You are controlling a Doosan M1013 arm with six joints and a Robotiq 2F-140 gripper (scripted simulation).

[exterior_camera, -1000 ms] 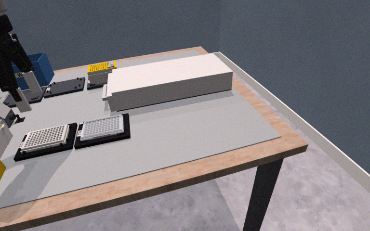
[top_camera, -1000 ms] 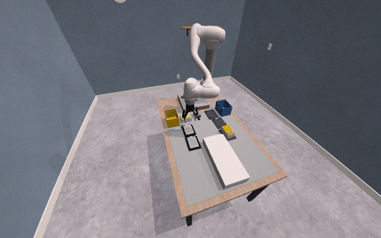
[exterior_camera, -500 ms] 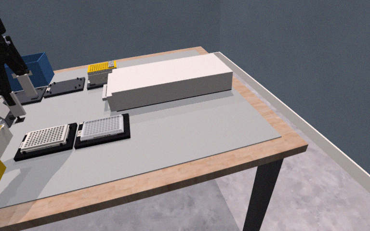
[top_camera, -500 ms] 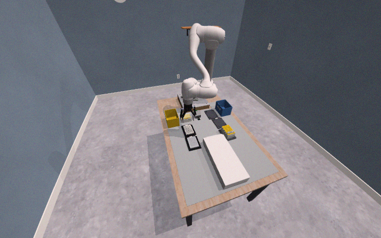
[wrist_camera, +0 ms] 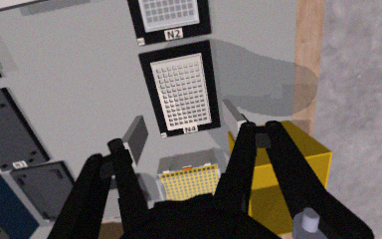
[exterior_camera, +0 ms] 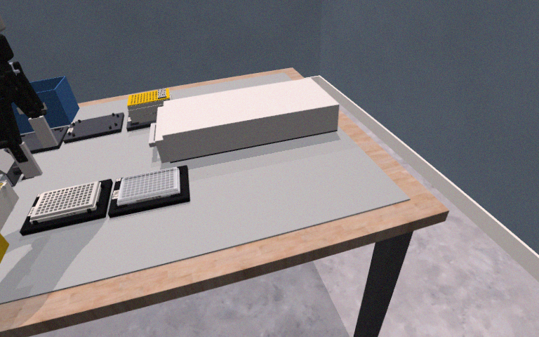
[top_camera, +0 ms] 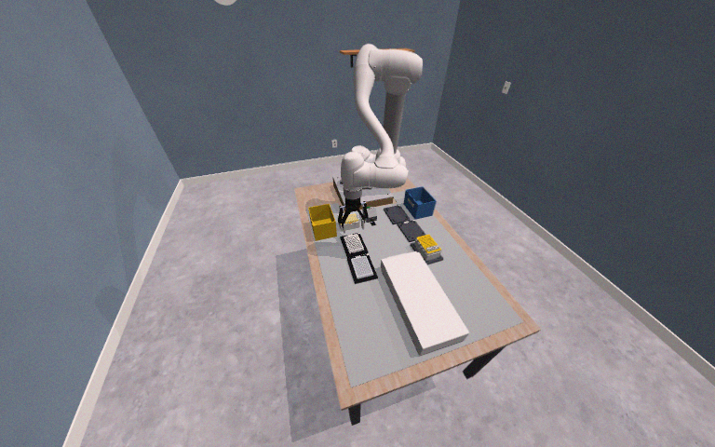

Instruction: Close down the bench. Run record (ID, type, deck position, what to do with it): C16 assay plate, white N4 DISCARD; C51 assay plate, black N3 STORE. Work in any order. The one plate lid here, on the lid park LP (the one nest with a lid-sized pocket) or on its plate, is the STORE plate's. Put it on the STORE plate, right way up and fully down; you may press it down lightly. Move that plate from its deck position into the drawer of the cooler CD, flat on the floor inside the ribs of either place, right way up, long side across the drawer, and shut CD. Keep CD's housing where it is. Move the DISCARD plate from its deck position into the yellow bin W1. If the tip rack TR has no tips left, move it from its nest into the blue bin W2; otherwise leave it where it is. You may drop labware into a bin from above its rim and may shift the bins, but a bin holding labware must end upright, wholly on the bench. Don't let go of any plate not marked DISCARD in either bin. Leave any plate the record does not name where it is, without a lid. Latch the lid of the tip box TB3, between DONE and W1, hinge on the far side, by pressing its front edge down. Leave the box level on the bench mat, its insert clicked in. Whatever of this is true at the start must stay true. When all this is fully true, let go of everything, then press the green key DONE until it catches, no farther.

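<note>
Now: the white plate 13 cm below my hand. The rest, counted from my hand: clear plate: 17 cm ahead, 13 cm below, 1 cm to the left; yellow bin W1: 17 cm behind, 16 cm to the right, 11 cm below; black nest: 14 cm below.
</note>
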